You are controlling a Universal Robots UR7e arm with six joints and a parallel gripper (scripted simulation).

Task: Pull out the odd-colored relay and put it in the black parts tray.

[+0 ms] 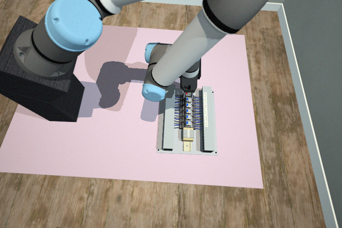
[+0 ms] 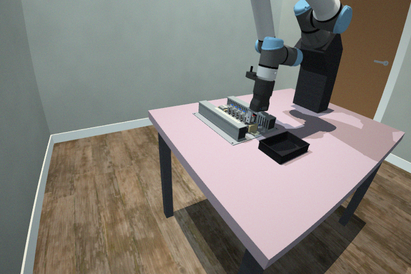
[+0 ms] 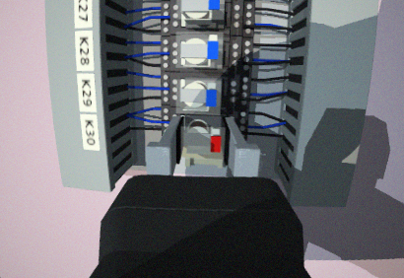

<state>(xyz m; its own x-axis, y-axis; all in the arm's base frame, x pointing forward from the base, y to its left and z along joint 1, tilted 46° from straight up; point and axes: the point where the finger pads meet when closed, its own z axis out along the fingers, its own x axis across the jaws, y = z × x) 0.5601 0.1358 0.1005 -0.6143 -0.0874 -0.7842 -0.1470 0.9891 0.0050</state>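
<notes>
Now: hand 10 mm above the red-button relay. Round my hand: black parts tray 170 mm to the left, 50 mm behind, 40 mm below; grey relay panel 100 mm to the right, 30 mm below, 20 mm ahead.
</notes>
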